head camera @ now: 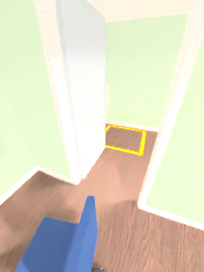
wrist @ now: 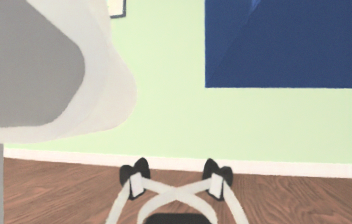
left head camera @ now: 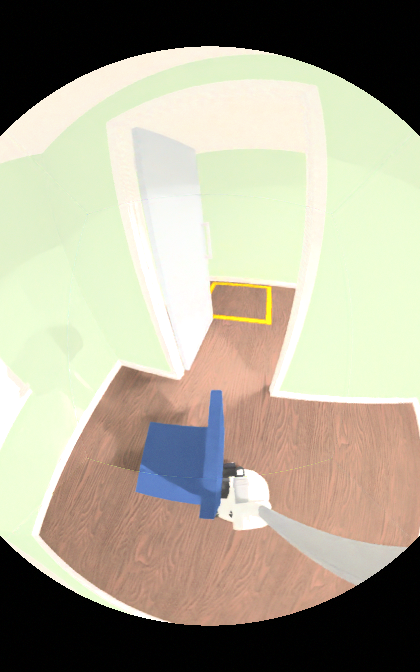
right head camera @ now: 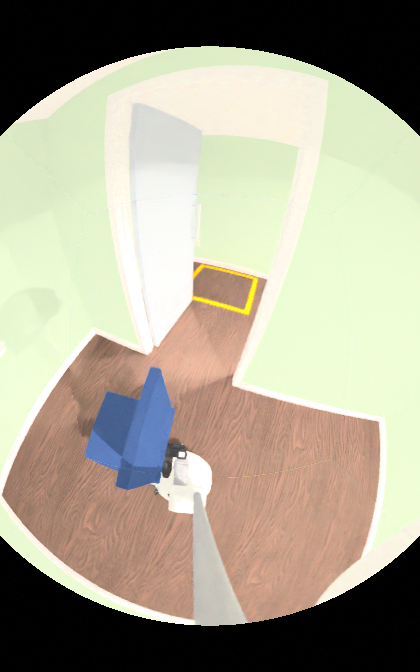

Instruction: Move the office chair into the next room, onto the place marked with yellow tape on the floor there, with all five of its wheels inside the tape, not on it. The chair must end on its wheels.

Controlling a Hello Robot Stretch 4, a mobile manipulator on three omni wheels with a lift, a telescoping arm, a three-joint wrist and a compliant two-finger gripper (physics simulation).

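Frame: origin at the robot's base, x back, y right, z up, level; metres.
Seen in the pictures: gripper, fingertip midpoint: (wrist: 176, 171) (right head camera: 162, 496).
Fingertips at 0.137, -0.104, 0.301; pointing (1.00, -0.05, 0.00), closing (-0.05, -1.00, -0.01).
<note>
A point is followed by its place in that frame, as x, y, z.
The blue office chair (head camera: 88, 235) {-0.280, -0.086, 0.857} (left head camera: 215, 440) (right head camera: 150, 435) {-0.195, -0.094, 0.822} is upright in this room, its backrest close beside my base and its seat pointing left in the head views. Whether it touches my base I cannot tell. Its wheels are hidden below the seat and back. Part of it shows at the upper right of the wrist view (wrist: 280, 45) {-0.052, -0.123, 0.381}. The yellow tape outline (head camera: 143, 142) {-2.381, 0.785, -0.030} (left head camera: 269, 304) (right head camera: 220, 306) {-2.024, 0.288, -0.037} lies on the floor beyond the doorway, its left part hidden by the door. My gripper (wrist: 176, 171) {0.137, -0.104, 0.301} is open and empty, with the chair above and to its right in the wrist view.
A pale door (head camera: 87, 90) {-1.547, -0.306, 1.277} (left head camera: 175, 250) (right head camera: 165, 225) {-1.566, -0.299, 1.150} stands open at the doorway's left side. The right door post (left head camera: 312, 225) meets a green wall (left head camera: 370, 300). My white base (left head camera: 257, 487) (right head camera: 200, 475) {-0.029, 0.124, 0.186} is right of the chair. A wall is at the left.
</note>
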